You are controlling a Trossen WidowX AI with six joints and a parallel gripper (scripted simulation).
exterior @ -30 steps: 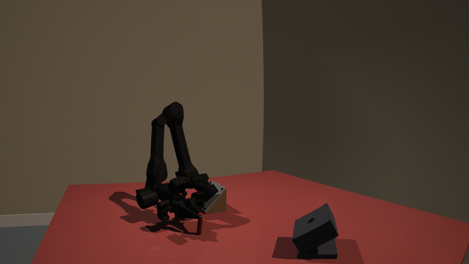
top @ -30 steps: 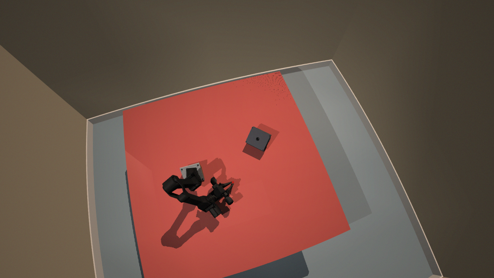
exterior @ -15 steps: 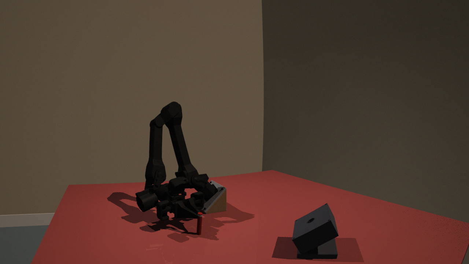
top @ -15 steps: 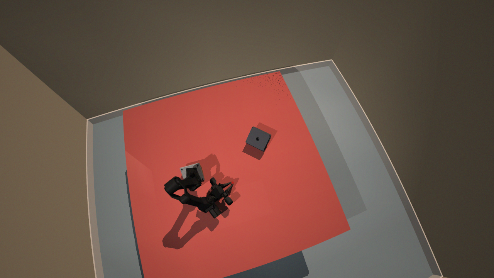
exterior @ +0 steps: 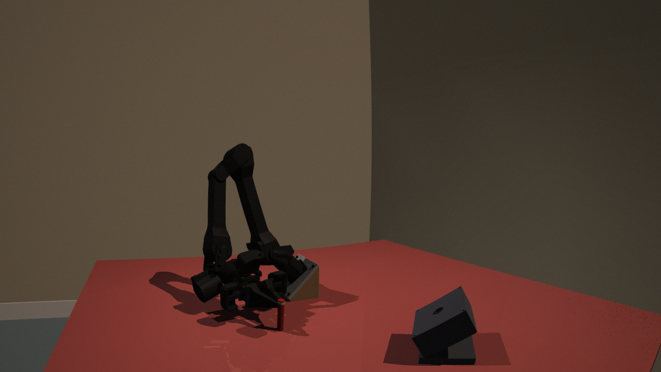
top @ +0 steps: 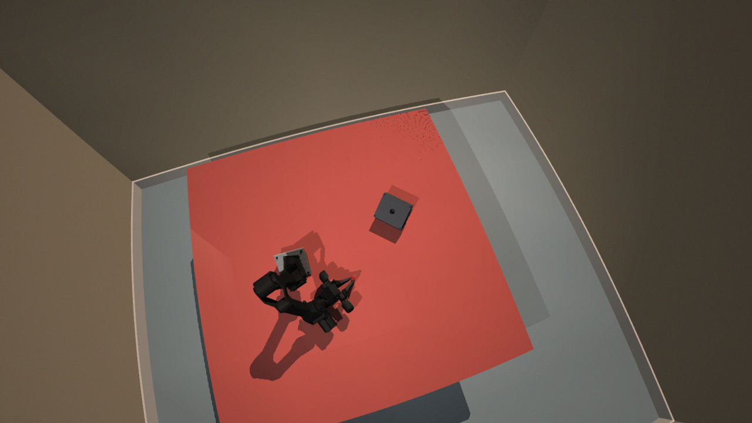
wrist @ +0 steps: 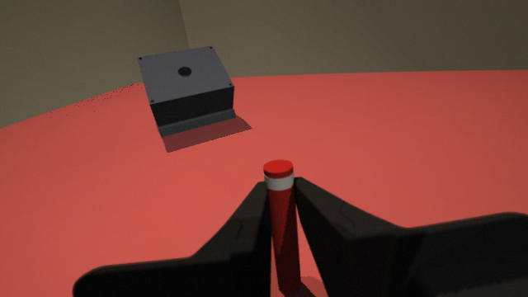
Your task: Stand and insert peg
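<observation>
Right now my gripper tip is 1 cm above the red peg. Round my gripper tip: dark sloped panel (21 cm ahead, 27 cm to the left).
</observation>
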